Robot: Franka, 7 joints.
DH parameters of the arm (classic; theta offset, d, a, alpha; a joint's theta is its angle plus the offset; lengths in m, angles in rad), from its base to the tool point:
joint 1: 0 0.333 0 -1.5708
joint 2: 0 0 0 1.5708
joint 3: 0 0.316 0.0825 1.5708
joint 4: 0 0 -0.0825 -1.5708
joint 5: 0 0.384 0 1.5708
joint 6: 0 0 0.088 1.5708
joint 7: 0 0.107 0 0
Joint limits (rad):
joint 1: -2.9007..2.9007
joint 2: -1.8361..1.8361
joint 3: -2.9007..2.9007
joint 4: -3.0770..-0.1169
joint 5: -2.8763..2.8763
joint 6: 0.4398..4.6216
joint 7: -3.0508..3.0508
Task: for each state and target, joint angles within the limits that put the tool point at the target. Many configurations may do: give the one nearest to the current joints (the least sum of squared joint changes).
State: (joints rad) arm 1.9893 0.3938 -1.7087 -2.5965 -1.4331 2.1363 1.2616
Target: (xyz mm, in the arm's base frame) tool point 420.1 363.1 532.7
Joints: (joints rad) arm 2.3698 0.5873 -1.7517 -2.0674 -1.4759 2.0942 1.2616
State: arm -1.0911 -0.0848 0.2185 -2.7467 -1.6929 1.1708 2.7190
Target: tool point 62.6 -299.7 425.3
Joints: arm -1.1246 -0.4191 0.2170 -2.8386 -1.6198 0.9795 2.7190
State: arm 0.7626 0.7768 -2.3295 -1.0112 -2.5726 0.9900 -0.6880
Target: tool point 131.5 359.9 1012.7
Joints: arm 1.2941 0.7885 -2.6247 -0.7056 -2.5112 1.0417 -0.6880
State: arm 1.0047 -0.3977 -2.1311 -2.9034 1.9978 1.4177 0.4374
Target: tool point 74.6 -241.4 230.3
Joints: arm 0.6175 -0.1342 -2.4751 -3.0770 1.7882 1.1103 0.4374
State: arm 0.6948 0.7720 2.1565 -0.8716 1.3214 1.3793 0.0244
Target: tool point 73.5 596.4 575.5
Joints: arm 0.5221 1.2698 1.5838 -1.3619 1.0572 1.0830 0.0244
